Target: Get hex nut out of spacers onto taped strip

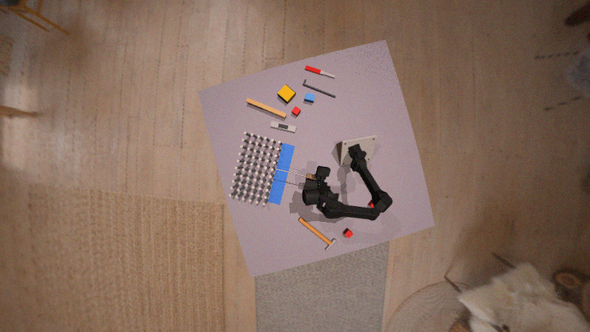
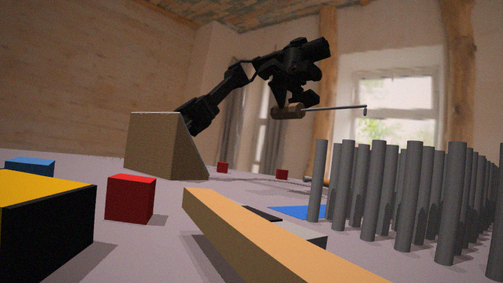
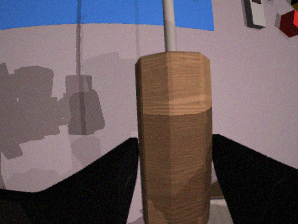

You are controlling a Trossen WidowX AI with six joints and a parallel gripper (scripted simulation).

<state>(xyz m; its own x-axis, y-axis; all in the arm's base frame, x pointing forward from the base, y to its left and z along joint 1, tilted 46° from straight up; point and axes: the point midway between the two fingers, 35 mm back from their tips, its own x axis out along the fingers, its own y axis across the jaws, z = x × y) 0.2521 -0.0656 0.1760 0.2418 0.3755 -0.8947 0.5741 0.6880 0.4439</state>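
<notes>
The blue taped strip lies 180 mm ahead of my gripper tip, 70 mm to the right of it and 190 mm below it. Round my gripper tip: wooden-handled file (90 mm ahead, 60 mm to the right); hex nut (290 mm ahead, 200 mm to the right, 190 mm below); grey bar (60 mm ahead, 350 mm to the right, 180 mm below).
</notes>
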